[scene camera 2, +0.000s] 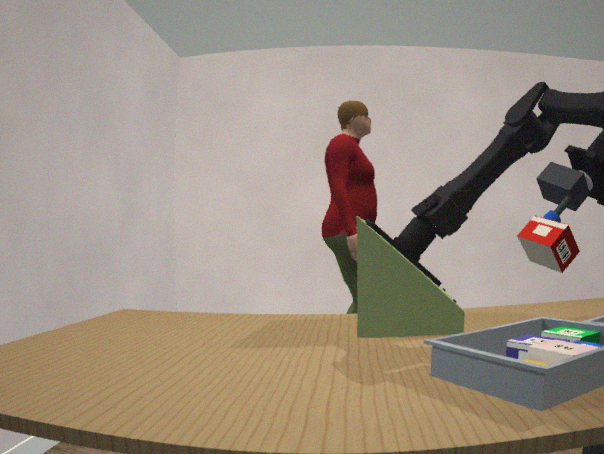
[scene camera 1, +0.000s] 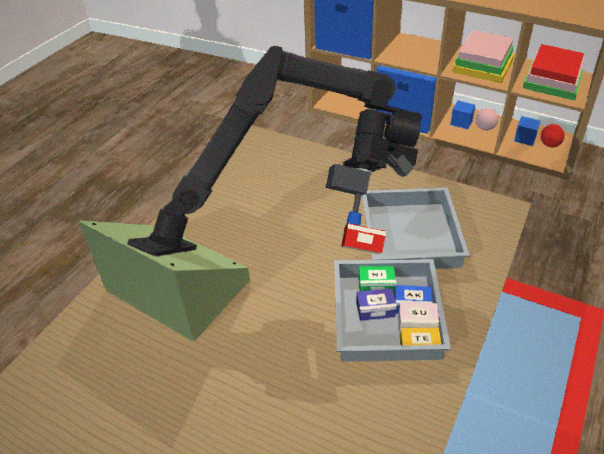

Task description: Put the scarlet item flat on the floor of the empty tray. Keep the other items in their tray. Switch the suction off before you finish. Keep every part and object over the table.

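Where they show: hand, tool point: (scene camera 2: 540, 232) (scene camera 1: 351, 230); arm's base, link origin: (scene camera 2: 402, 254) (scene camera 1: 163, 246).
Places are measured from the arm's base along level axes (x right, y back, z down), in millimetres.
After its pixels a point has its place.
Observation:
The scarlet box (scene camera 1: 364, 239) {x -140, y -399, z -38 mm} (scene camera 2: 548, 242) {x -139, y -429, z -22 mm} hangs tilted in the air from my blue suction cup (scene camera 1: 354, 219) (scene camera 2: 552, 216). In scene camera 1 it shows at the left front corner of the empty grey tray (scene camera 1: 462, 235) {x -373, y -572, z 99 mm}; in scene camera 2 it is well above the table. The other grey tray (scene camera 1: 339, 320) {x -31, y -389, z 100 mm} (scene camera 2: 485, 362) {x -12, y -518, z 111 mm} holds a green box (scene camera 1: 377, 275) {x -186, y -421, z 108 mm} (scene camera 2: 572, 333) {x -184, y -432, z 108 mm}, a purple box (scene camera 1: 376, 304) {x -108, y -444, z 111 mm} (scene camera 2: 513, 347) {x -86, y -430, z 118 mm}, a blue box (scene camera 1: 414, 294) {x -165, y -512, z 112 mm}, a pink box (scene camera 1: 418, 314) {x -106, y -536, z 100 mm} (scene camera 2: 555, 348) {x -99, y -537, z 100 mm} and a yellow box (scene camera 1: 420, 337) {x -62, y -554, z 116 mm} (scene camera 2: 536, 362) {x -76, y -532, z 116 mm}.
The green wedge base (scene camera 1: 150, 285) {x 90, y -22, z 20 mm} (scene camera 2: 400, 295) {x 25, y -122, z 71 mm} carries the arm on the wooden table (scene camera 1: 240, 400) {x 190, y -267, z 149 mm} (scene camera 2: 225, 380) {x 301, y -411, z 150 mm}. A shelf unit (scene camera 1: 590, 95) with boxes and balls stands behind the table. A person (scene camera 2: 350, 185) in red stands beyond the table. A blue mat (scene camera 1: 520, 370) with a red border lies at the right.

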